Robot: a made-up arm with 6 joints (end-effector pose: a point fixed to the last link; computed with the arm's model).
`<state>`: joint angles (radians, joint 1 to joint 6).
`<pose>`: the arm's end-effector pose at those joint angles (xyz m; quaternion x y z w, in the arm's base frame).
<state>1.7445 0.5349 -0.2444 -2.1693 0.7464 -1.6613</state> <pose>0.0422 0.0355 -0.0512 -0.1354 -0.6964 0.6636 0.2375</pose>
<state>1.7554 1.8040 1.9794 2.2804 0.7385 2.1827</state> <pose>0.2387 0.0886 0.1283 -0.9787 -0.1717 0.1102 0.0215</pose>
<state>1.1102 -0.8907 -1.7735 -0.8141 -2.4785 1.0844</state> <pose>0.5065 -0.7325 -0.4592 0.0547 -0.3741 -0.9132 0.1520</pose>
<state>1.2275 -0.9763 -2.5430 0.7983 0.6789 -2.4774</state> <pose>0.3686 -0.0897 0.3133 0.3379 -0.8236 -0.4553 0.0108</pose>
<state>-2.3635 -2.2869 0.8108 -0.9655 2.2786 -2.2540</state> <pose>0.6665 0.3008 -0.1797 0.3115 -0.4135 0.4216 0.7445</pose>
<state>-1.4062 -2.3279 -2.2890 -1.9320 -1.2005 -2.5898</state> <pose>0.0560 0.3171 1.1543 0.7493 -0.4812 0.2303 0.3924</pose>
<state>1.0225 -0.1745 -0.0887 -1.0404 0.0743 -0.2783</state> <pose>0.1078 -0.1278 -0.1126 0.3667 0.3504 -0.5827 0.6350</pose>
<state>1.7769 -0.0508 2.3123 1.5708 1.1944 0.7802</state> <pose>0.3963 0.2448 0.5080 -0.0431 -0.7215 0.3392 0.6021</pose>
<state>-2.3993 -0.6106 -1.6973 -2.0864 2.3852 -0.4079</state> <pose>0.8104 0.5470 0.4339 -0.3241 -0.9306 0.0631 0.1582</pose>
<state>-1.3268 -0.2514 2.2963 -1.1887 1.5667 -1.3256</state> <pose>0.1703 0.0393 0.2493 0.5786 -0.0166 0.4520 0.6787</pose>
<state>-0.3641 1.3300 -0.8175 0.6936 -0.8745 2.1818</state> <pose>0.7719 0.0265 0.0106 0.0273 -0.4184 -0.6790 0.6026</pose>
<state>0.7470 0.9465 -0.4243 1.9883 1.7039 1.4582</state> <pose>0.2001 -0.4345 0.6007 -0.5035 -0.3679 -0.5381 0.5671</pose>
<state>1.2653 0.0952 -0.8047 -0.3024 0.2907 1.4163</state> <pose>0.3063 -0.0407 0.1241 0.6957 -0.0905 0.5320 0.4742</pose>
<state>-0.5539 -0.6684 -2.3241 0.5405 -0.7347 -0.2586</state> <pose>-0.0110 -0.2246 -0.0567 0.0800 0.7710 -0.0388 0.6306</pose>
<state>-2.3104 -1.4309 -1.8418 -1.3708 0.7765 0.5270</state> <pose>0.2976 0.1122 0.2477 -0.2015 -0.5406 -0.7603 0.2986</pose>
